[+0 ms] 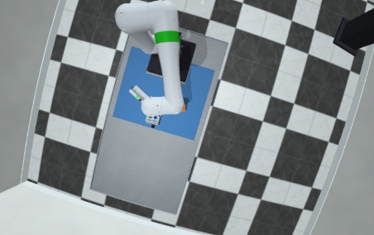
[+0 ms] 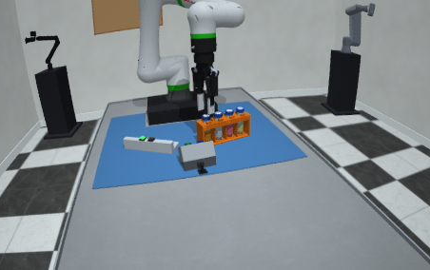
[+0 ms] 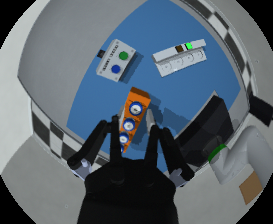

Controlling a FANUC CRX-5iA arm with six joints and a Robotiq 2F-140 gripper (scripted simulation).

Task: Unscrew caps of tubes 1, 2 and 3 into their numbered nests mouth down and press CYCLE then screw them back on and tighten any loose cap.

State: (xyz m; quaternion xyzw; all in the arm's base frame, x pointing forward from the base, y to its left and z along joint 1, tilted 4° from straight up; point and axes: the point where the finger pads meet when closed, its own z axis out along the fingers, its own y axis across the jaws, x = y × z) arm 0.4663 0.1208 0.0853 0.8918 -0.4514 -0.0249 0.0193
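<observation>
Now: the green key 120 mm ahead of my hand, 100 mm below it and 80 mm to the right of it. The rest, counted from my hand: blue key (110 mm ahead, 100 mm below, 30 mm to the right); small grey key desk (140 mm ahead, 120 mm below, 50 mm to the right).
</observation>
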